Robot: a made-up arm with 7 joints.
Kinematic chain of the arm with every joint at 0, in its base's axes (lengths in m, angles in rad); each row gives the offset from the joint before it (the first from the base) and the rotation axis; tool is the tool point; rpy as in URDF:
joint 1: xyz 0 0 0.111 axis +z
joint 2: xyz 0 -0.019 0.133 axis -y
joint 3: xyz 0 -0.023 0.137 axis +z
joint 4: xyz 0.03 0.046 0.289 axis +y
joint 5: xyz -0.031 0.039 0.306 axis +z
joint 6: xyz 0 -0.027 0.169 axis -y
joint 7: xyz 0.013 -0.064 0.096 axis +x
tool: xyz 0 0 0 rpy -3.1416 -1.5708 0
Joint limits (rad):
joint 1: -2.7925..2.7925
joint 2: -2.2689..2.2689
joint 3: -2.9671..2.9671
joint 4: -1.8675..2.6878
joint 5: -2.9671..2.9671
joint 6: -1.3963..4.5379
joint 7: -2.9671..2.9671
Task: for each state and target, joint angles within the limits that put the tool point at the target. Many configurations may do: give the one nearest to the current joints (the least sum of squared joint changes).
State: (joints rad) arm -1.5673 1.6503 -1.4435 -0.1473 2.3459 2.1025 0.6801
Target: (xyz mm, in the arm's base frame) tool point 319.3 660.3 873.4
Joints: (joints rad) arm -2.1157 0.9838 -1.3899 -0.1354 2.5424 1.1842 0.6801
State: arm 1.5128 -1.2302 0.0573 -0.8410 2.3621 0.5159 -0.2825
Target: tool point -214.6 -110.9 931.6
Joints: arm 1.6099 -0.6336 -0.2320 -1.5305 2.4737 0.3909 -0.2825
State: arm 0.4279 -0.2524 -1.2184 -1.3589 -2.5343 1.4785 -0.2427
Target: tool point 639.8 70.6 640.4
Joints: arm -0.4247 -0.5189 -1.7502 -1.1625 -2.5669 1.6039 -0.2427
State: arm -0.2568 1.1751 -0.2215 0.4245 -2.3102 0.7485 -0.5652
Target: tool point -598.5 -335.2 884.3
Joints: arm 0.3323 1.3311 -0.6000 0.8867 -2.4007 0.8483 -0.5652
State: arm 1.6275 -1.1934 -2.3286 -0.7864 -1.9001 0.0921 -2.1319
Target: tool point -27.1 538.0 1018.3
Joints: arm 1.3939 -0.2571 -2.3499 -0.4676 -1.8794 0.0655 -2.1319
